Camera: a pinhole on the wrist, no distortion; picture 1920 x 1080 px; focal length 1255.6 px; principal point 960.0 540.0 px. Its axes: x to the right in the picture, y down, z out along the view. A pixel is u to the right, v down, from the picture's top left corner.
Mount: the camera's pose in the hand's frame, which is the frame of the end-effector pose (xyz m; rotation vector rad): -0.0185 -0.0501 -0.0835 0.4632 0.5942 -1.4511
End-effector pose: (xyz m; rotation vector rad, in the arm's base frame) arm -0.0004 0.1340 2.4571 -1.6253 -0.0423 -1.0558
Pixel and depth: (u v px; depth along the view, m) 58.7 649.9 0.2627
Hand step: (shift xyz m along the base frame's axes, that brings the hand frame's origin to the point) 0.1222 0.2011 0.0775
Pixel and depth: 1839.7 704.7 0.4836
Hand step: -0.2233 0.2306 0.5340
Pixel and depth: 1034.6 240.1 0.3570
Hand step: -0.0883 0.2872 0.1911
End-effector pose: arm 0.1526 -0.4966 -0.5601 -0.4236 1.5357 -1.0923
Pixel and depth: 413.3 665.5 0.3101
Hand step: 0.1672 -0.1953 0.1081
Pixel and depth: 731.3 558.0 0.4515
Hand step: 0.2023 -0.2851 0.2269
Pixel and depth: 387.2 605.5 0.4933
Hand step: 0.3322 -0.3060 0.1548
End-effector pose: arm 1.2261 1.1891 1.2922 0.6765 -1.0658 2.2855
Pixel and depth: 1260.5 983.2 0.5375
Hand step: 0.1885 0.1245 0.5287
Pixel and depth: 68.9 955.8 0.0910
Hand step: 0.0267 0.0142 0.0556
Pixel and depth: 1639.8 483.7 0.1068
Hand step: 0.1046 0.1161 0.0583
